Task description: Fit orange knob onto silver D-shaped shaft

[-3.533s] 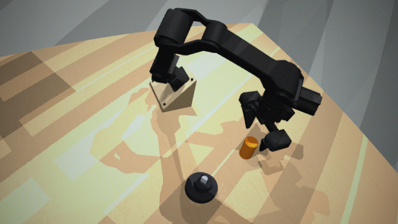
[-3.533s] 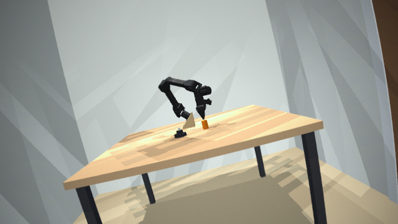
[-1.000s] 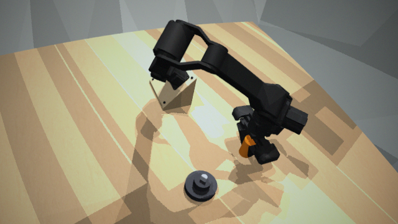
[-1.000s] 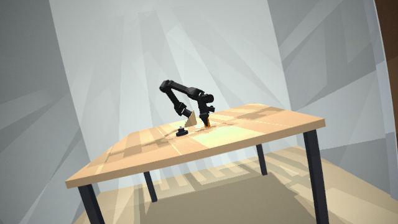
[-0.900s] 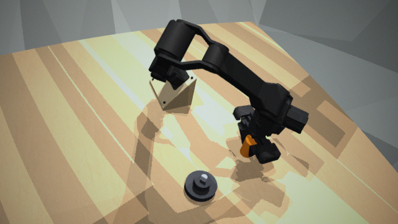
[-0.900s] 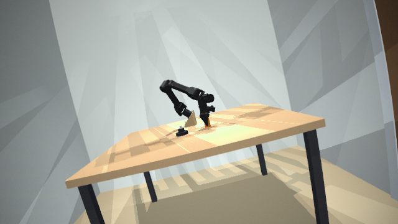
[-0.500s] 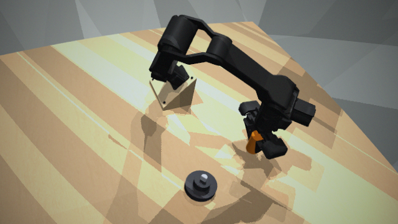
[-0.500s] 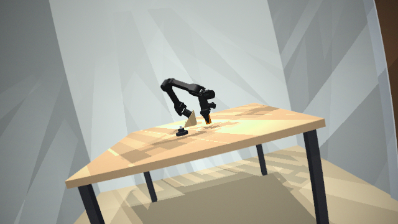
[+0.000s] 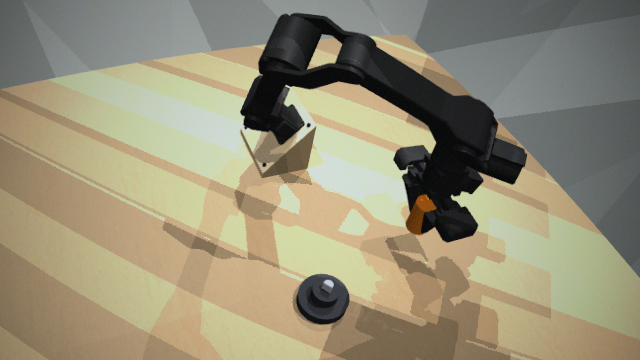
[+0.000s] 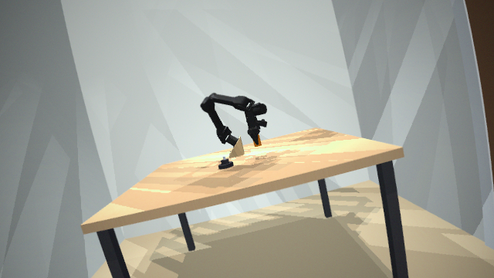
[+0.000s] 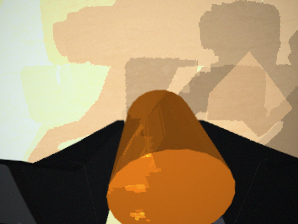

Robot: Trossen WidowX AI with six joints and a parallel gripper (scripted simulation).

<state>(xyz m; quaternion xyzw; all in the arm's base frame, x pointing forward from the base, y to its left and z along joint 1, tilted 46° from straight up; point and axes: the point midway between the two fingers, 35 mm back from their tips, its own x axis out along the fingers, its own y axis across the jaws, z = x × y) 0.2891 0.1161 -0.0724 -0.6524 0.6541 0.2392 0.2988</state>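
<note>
My gripper tip is 20 cm to the left of the pedestal with D-shaped shaft, 5 cm short of it and 4 cm above it. From my gripper tip the other things lie so: orange knob: 3 cm above.
</note>
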